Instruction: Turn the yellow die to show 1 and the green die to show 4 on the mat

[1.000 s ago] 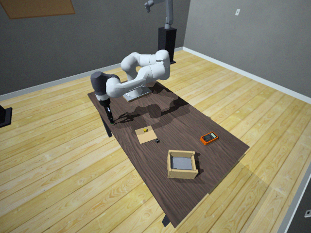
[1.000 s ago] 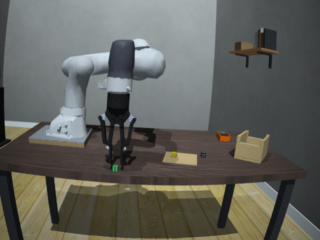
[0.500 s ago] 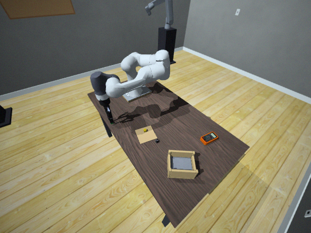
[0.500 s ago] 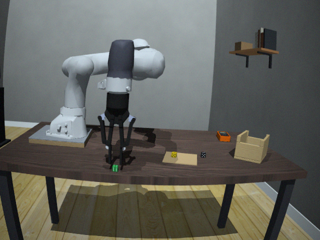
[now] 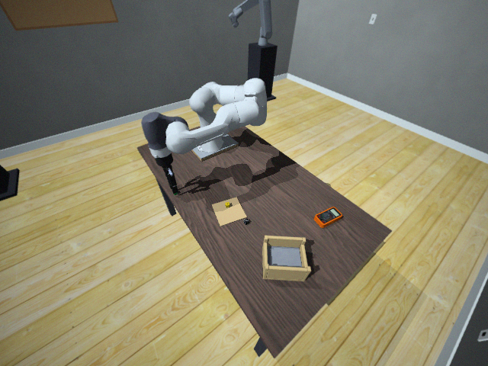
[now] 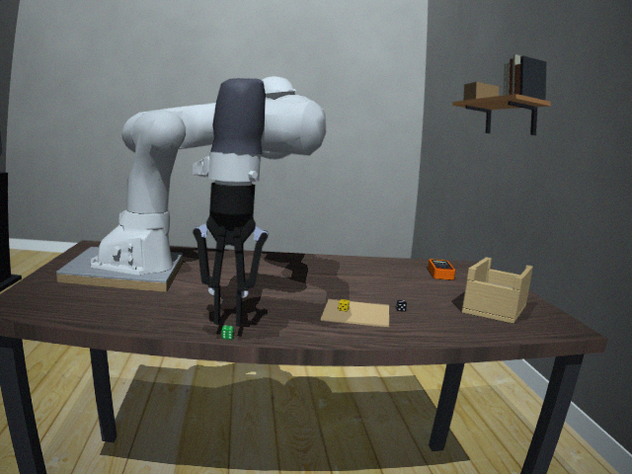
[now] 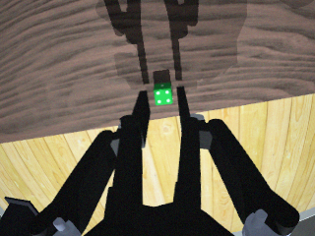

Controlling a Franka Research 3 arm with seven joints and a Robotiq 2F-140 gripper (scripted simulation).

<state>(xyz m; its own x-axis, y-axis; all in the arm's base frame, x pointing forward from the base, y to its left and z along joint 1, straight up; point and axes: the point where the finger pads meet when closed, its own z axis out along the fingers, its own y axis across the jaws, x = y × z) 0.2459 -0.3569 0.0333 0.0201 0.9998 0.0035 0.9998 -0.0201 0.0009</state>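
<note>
Right now my hand is 50 mm above the green die. The rest, counted from my hand: yellow die: 230 mm ahead, 190 mm to the left, 50 mm below; black die: 370 mm ahead, 210 mm to the left, 50 mm below; tan mat: 260 mm ahead, 180 mm to the left, 60 mm below.
</note>
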